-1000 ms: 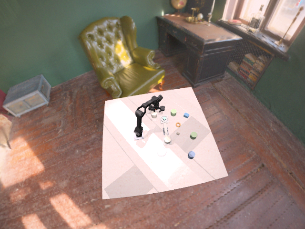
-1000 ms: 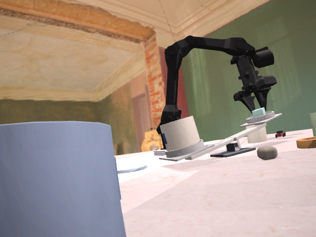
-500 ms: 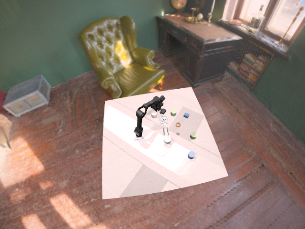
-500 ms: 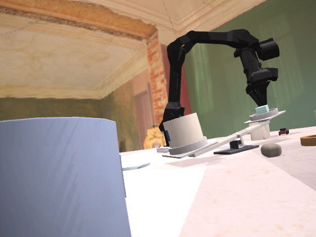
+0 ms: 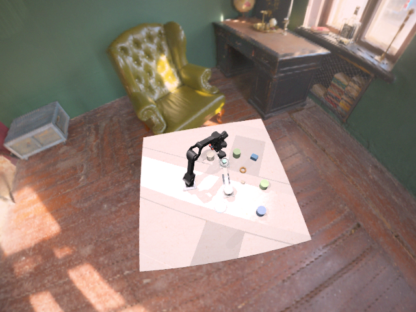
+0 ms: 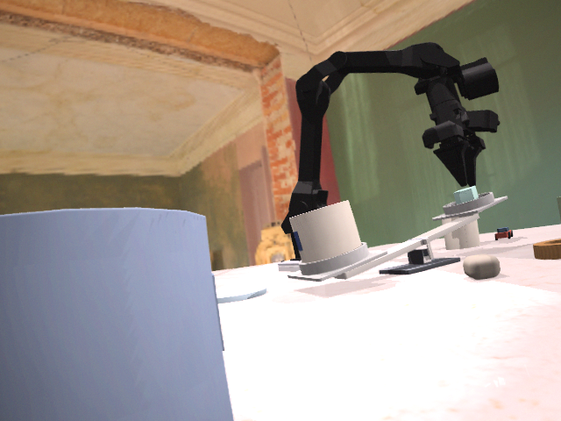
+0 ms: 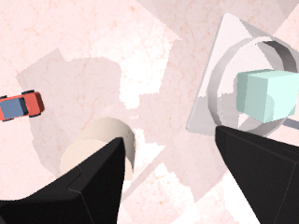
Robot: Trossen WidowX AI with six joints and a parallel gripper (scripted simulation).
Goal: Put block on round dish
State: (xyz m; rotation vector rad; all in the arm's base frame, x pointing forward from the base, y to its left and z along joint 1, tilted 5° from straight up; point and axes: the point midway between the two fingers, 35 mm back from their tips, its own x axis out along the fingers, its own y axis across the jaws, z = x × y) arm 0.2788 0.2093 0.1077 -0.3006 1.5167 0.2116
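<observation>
The pale teal block lies 70 mm to the right of my gripper tip, 40 mm ahead of it and 30 mm below it. Round my gripper tip: white cup 80 mm below, 70 mm behind, 60 mm to the left; balance beam 190 mm to the right, 70 mm below, 40 mm ahead; red toy car 170 mm to the left, 100 mm below, 40 mm behind.
</observation>
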